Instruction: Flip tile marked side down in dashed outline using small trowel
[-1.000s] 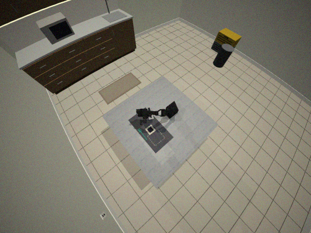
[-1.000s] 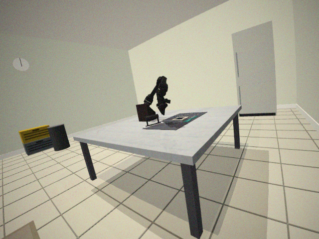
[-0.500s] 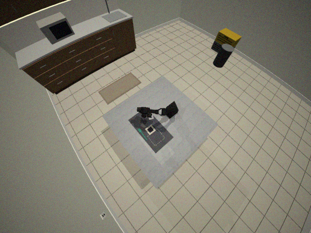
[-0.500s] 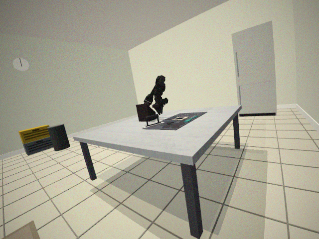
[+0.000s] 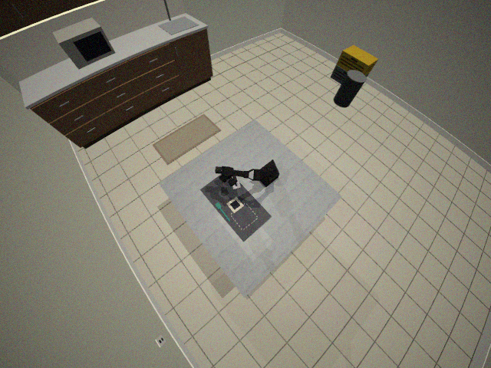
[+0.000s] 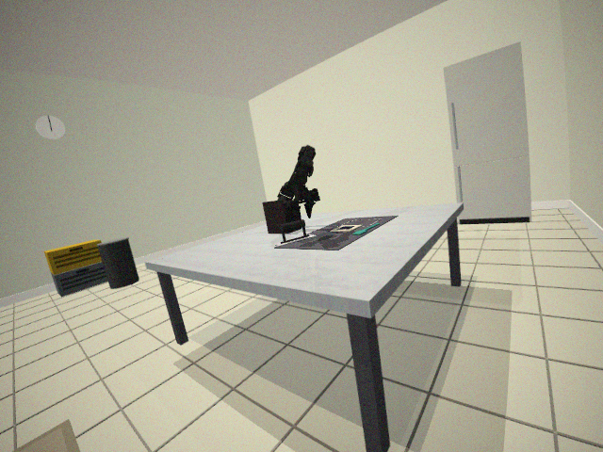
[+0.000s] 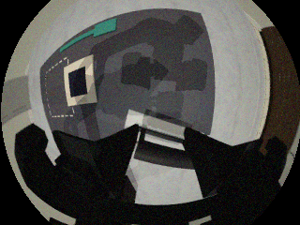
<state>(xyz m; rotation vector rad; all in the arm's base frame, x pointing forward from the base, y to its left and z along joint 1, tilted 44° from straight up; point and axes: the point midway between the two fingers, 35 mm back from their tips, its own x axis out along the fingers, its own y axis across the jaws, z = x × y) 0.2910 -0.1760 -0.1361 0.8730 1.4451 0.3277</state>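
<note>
Right now my gripper tip is 8 cm past the trowel, 2 cm to the left of it and 6 cm above it. Also, from my gripper tip: teal strip (24 cm ahead, 12 cm to the left, 9 cm below); tile (12 cm ahead, 18 cm to the left, 9 cm below).
</note>
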